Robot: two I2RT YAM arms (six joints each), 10 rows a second.
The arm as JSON. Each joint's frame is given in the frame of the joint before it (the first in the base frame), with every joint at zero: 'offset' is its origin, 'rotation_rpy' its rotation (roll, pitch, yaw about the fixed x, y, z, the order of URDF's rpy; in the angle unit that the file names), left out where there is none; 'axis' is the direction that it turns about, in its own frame. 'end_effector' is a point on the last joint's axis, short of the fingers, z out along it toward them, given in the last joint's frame.
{
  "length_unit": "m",
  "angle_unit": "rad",
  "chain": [
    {
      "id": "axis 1",
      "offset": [
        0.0,
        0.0,
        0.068
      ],
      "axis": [
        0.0,
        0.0,
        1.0
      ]
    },
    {
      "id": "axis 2",
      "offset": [
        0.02,
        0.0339,
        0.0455
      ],
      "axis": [
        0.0,
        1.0,
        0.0
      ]
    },
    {
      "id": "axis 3",
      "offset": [
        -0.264,
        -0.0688,
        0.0
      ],
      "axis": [
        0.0,
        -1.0,
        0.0
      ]
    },
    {
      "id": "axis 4",
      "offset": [
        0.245,
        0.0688,
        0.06
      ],
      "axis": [
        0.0,
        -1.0,
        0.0
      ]
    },
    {
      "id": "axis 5",
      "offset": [
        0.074,
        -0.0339,
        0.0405
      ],
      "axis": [
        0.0,
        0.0,
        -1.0
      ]
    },
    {
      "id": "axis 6",
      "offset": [
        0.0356,
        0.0,
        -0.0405
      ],
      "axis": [
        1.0,
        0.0,
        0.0
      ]
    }
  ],
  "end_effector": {
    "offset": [
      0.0,
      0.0,
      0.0
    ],
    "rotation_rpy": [
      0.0,
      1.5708,
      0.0
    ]
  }
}
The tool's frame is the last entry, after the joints.
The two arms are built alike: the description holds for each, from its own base.
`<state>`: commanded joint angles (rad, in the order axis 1, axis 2, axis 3, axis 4, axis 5, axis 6); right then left.
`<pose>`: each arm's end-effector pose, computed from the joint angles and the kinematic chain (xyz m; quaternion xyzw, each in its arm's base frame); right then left.
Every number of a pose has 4 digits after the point. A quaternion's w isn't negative.
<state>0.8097 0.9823 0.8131 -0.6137 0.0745 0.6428 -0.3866 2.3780 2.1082 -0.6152 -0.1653 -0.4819</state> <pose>0.1417 0.1449 0.2737 -0.0627 0.9207 0.2290 0.3096 0.4949 -0.1951 0.2041 -0.0724 0.9362 -0.0704 0.3367</pose>
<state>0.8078 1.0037 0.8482 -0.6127 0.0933 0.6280 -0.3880 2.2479 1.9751 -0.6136 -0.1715 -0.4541</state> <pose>0.1463 0.1482 0.2815 -0.0644 0.9175 0.2243 0.3221 0.4711 -0.1860 0.2265 -0.0597 0.9371 -0.0630 0.3381</pose>
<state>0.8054 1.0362 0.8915 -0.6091 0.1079 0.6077 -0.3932 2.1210 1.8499 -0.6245 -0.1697 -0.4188</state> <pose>0.1527 0.1534 0.2898 -0.0691 0.9140 0.2199 0.3338 0.4441 -0.1777 0.2456 -0.0401 0.9397 -0.0569 0.3348</pose>
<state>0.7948 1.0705 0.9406 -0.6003 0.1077 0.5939 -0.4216 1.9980 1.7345 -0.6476 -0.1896 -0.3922</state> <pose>0.1607 0.1583 0.2999 -0.0696 0.9093 0.2230 0.3445 0.4118 -0.1773 0.2618 -0.0168 0.9422 -0.0454 0.3316</pose>
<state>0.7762 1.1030 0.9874 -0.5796 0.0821 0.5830 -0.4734 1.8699 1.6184 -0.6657 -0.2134 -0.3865</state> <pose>0.1700 0.1628 0.3104 -0.0700 0.9024 0.2373 0.3528 0.3738 -0.1830 0.2766 0.0067 0.9423 -0.0414 0.3322</pose>
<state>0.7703 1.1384 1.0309 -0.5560 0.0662 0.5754 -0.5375 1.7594 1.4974 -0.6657 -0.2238 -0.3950</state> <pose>0.1780 0.1694 0.3191 -0.0730 0.8955 0.2497 0.3611 0.3364 -0.1913 0.2803 0.0319 0.9429 -0.0465 0.3282</pose>
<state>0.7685 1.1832 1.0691 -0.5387 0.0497 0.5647 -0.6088 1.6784 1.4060 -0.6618 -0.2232 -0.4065</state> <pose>0.1863 0.1777 0.3231 -0.0802 0.8927 0.2564 0.3619 0.3040 -0.2023 0.2804 0.0606 0.9426 -0.0588 0.3232</pose>
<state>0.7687 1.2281 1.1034 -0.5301 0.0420 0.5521 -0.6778 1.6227 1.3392 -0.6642 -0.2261 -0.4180</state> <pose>0.1942 0.1858 0.3245 -0.0877 0.8925 0.2563 0.3607 0.2770 -0.2127 0.2780 0.0882 0.9423 -0.0670 0.3159</pose>
